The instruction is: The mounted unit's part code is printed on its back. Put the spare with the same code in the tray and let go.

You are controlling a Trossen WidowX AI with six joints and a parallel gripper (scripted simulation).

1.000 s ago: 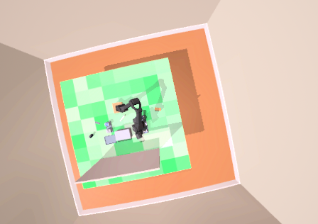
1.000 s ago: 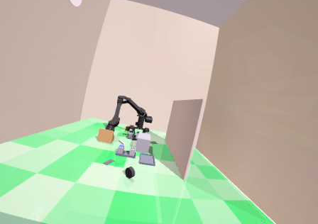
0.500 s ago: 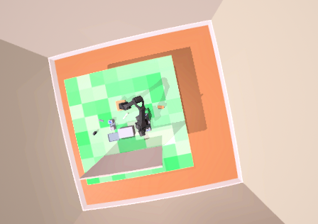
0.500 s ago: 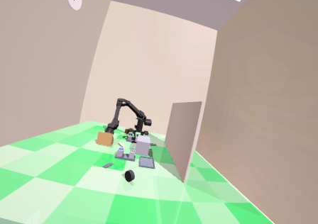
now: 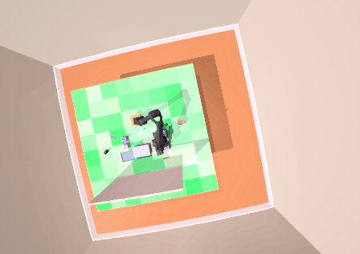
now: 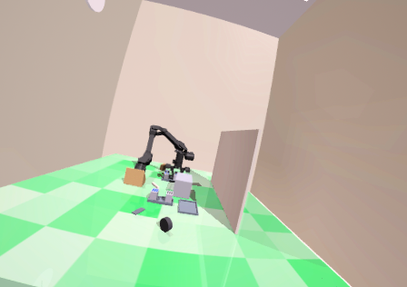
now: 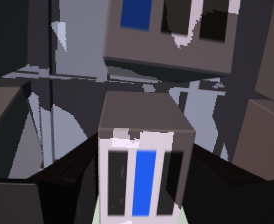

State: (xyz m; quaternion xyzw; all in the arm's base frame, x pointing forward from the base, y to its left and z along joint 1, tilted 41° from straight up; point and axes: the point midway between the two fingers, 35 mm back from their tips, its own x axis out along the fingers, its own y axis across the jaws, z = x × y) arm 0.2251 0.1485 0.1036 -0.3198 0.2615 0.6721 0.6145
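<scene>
My gripper tip is 11 cm short of the tray, 36 cm to the left of it and 1 cm above it. Also, from my gripper tip: grey mounted unit: 6 cm ahead, 17 cm to the right, 3 cm above; then rack: 3 cm behind, 34 cm to the right, 1 cm below; then cube: 2 cm above.
</scene>
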